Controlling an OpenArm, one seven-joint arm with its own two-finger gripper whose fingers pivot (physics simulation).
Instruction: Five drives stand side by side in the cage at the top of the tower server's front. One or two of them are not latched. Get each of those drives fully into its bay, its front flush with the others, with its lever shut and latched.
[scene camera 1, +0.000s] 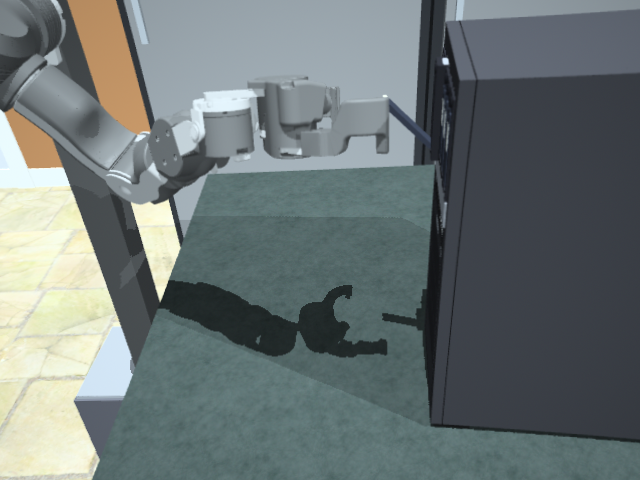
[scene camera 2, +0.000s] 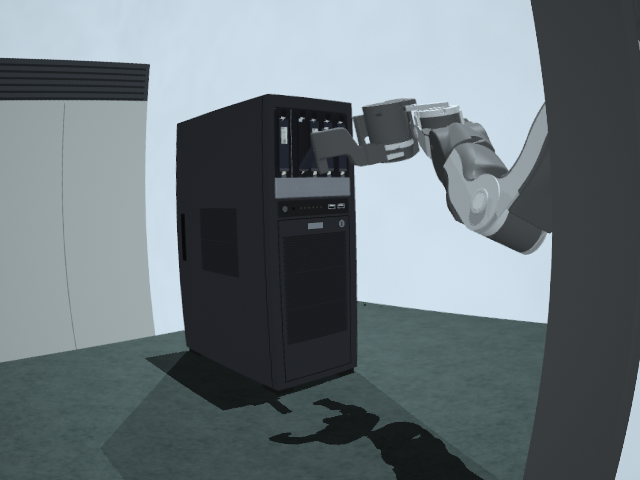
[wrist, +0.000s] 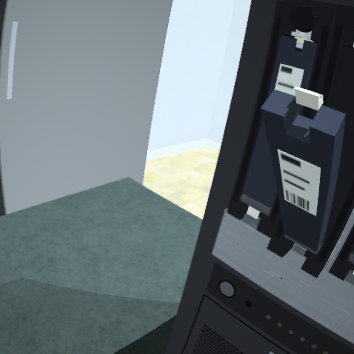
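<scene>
The tower server (scene camera 1: 547, 248) (scene camera 2: 227, 310) (wrist: 192, 285) has its drive cage at the top of its front. The second drive from the left has its lever (scene camera 1: 409, 121) (scene camera 2: 308, 159) (wrist: 325, 155) swung out at a slant, hinged at the bottom. In scene camera 1 this drive's body (scene camera 1: 438, 111) stands out from the front. The leftmost drive (scene camera 2: 283, 149) (wrist: 295, 55) has its lever shut. The three drives on the right, partly hidden in scene camera 2, appear shut. My gripper (scene camera 1: 361, 118) (scene camera 2: 341, 139) is open and empty before the cage, near the lever's free end; its fingers do not show in the wrist view.
A silver strip (scene camera 2: 312, 188) (wrist: 270, 260) runs below the cage, above the power button and USB ports. The tower stands on a green table (scene camera 1: 310, 248) (scene camera 2: 439, 351) (wrist: 100, 240). A dark post (scene camera 2: 584, 232) is at the right in scene camera 2. A grey cabinet (scene camera 2: 103, 206) stands at the left.
</scene>
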